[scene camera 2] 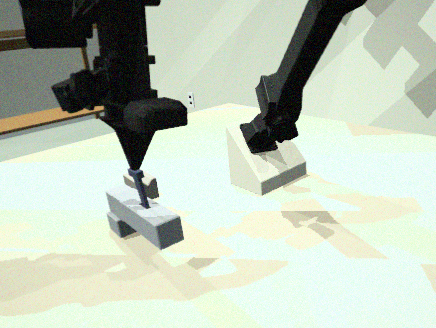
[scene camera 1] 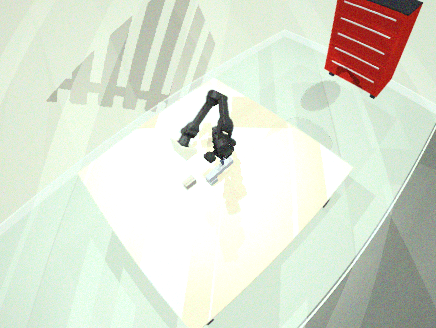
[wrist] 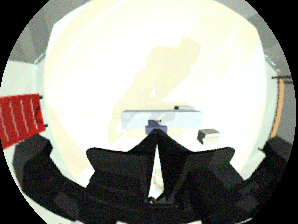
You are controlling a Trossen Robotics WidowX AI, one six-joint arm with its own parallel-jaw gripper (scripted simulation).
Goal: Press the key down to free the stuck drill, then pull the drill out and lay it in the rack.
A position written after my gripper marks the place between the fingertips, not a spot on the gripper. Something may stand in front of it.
In view: my gripper [scene camera 2: 135, 169] and a grey block [scene camera 2: 160, 226].
My gripper also shows in the wrist view [wrist: 156, 131]. The grey block also shows in the wrist view [wrist: 182, 116].
